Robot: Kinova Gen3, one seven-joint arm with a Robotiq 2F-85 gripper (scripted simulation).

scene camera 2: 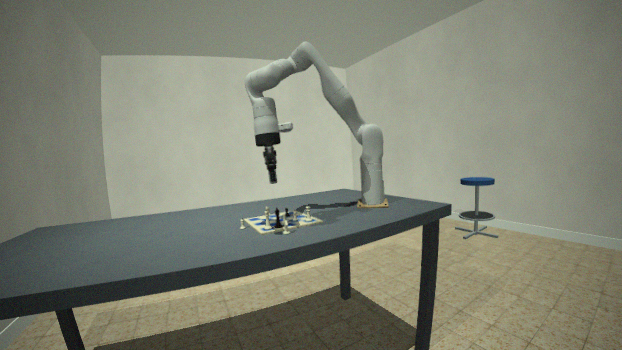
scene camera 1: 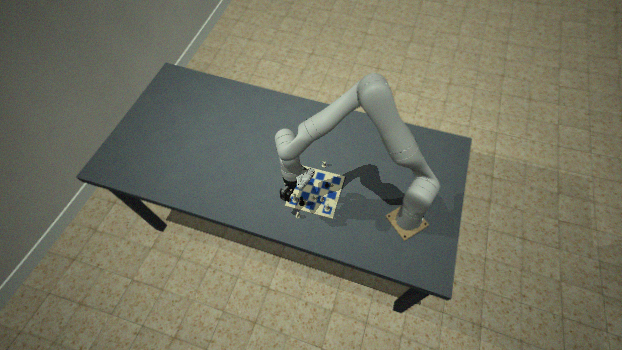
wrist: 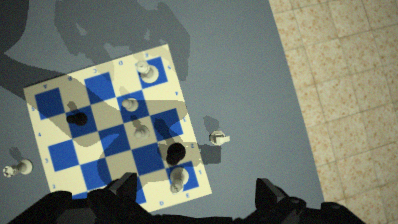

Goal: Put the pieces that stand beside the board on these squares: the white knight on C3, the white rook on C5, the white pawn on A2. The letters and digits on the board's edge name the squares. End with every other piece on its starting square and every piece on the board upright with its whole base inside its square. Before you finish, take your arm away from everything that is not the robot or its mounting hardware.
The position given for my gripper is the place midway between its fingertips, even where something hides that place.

I see my gripper [wrist: 196, 189] and a chessboard [scene camera 1: 316, 186].
The chessboard shows as well in scene camera 2 [scene camera 2: 257, 223] and in the wrist view [wrist: 78, 159].
